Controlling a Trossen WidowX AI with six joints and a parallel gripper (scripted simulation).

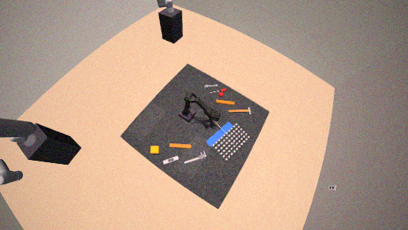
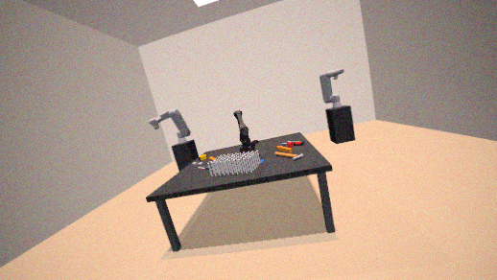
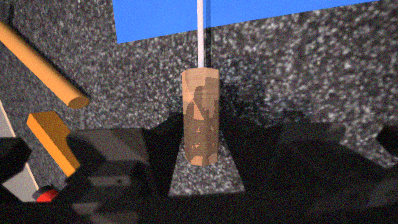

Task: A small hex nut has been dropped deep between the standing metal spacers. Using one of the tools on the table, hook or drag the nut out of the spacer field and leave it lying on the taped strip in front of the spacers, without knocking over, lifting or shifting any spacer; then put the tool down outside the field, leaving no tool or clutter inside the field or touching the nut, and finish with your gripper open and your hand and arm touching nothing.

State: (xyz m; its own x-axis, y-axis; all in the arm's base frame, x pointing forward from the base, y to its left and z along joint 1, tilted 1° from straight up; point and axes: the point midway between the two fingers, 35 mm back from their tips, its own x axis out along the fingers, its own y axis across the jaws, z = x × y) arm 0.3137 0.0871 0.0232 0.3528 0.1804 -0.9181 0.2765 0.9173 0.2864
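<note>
The blue taped strip is 13 cm ahead of my gripper tip, 8 cm to the right of it and 3 cm below it. Round my gripper tip: hook tool (10 cm ahead, 3 cm to the right).
</note>
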